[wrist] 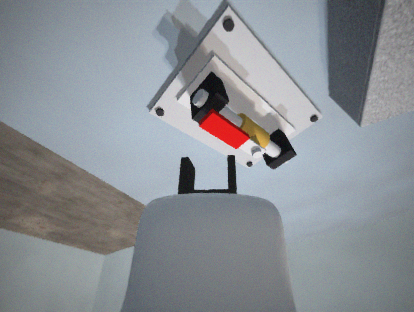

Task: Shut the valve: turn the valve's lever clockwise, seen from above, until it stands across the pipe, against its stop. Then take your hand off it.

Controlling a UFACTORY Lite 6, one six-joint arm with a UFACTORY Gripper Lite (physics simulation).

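The valve's red lever (224, 130) lies along the pipe (230, 115), roughly parallel to it. A round pale cap (256, 151) is at the lever's lower right end, by the yellow valve body (254, 131). Two black blocks (209, 97) (282, 149) hold the pipe above a white base plate (265, 70). My gripper (209, 159) is shut with nothing between its fingers; the finger bases meet and a fixed gap shows between the tips. In the view it appears below the lever, apart from it. The exact height difference cannot be told.
A large grey block (387, 65) stands at the upper right, beyond the base plate. A brown wood-textured surface (65, 195) crosses the left side. Dark bolts (228, 24) (314, 118) sit at the base plate's corners.
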